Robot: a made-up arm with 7 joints.
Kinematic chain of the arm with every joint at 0, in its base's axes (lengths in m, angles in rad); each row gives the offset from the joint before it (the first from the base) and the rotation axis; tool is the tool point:
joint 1: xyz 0 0 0 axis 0 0.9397 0.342
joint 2: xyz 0 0 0 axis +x
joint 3: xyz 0 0 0 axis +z
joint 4: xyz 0.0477 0 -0.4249 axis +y
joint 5: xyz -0.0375 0 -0.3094 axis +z
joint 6: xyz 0 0 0 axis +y
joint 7: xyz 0 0 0 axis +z
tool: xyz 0 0 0
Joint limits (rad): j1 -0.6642..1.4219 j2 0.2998..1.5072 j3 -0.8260..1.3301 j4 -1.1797..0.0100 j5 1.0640..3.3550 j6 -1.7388..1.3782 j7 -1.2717..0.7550
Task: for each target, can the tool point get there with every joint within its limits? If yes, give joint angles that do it. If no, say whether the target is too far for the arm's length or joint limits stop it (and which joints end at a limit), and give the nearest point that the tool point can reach.
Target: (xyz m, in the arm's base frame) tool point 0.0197 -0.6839 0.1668
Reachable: no: joint limits stop it (at a limit: joint 1, joint 2, joint 3, joint 4) | nearest point 0.5189 -0.1406 -0.3828 | short by 0.920 m
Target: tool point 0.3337 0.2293 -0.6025
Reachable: yes | joints -0.2461 0.5099 -0.5574 -0.6179 2.4465 0.4653 0.2224
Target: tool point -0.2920 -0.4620 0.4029
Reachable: no: joint limits stop it (at a limit: joint 1, joint 2, joint 3, joint 4) | nearest point -0.7239 0.0000 -0.1208 | short by 0.821 m
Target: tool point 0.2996 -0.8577 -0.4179
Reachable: no: too far | nearest point 0.5189 -0.1406 -0.3828 | short by 0.751 m
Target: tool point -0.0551 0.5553 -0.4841
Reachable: yes | joints 0.2300 0.9216 -0.4710 -0.3048 1.9464 0.9993 -0.4860
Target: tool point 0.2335 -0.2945 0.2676
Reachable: no: joint limits stop it (at a limit: joint 1, joint 2, joint 4) | nearest point 0.5783 -0.0632 -0.3116 | short by 0.713 m
